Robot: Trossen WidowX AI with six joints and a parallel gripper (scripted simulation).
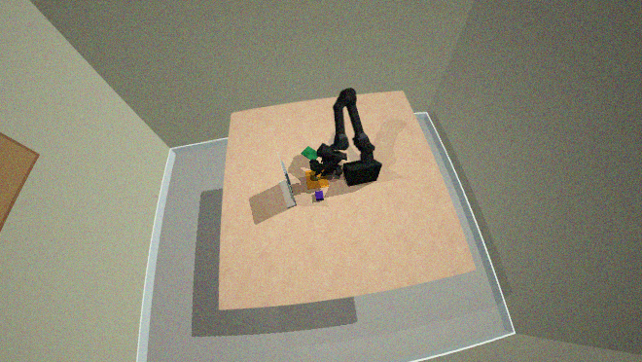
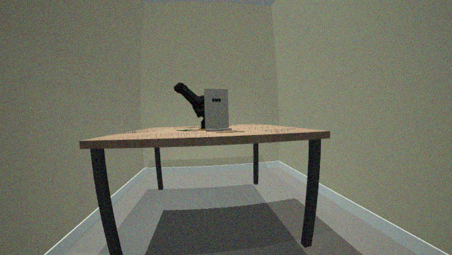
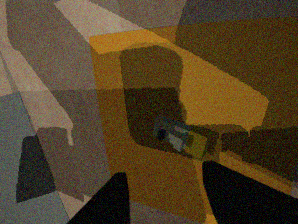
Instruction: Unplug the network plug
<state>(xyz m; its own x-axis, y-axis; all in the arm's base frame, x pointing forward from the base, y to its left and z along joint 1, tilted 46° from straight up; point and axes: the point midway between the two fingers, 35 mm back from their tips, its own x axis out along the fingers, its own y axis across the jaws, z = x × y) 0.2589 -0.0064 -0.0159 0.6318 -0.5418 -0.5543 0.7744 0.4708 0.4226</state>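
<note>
Right now my gripper tip is 1 cm short of the yellow plug and 3 cm above it. The rest, counted from my gripper tip: upright grey panel 16 cm ahead, 7 cm to the left, 9 cm above; orange marked square 1 cm ahead, 4 cm below.
</note>
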